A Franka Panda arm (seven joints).
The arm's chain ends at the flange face. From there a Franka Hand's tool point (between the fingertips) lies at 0.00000 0.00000 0.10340 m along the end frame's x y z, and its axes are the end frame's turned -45 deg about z.
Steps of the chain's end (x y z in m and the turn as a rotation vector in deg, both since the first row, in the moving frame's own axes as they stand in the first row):
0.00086, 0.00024, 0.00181, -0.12, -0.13, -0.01
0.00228, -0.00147, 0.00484, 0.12, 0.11, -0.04
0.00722, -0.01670, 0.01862, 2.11, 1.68, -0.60
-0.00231, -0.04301, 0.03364, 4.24, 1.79, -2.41
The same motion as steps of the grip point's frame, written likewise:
0.00012, 0.00077, 0.00181, 0.01, -0.18, -0.01
0.00295, 0.00056, 0.00484, 0.01, 0.16, -0.04
0.02175, -0.00728, 0.01851, 0.30, 2.68, -0.60
0.03640, -0.03533, 0.03331, 1.73, 4.26, -2.41

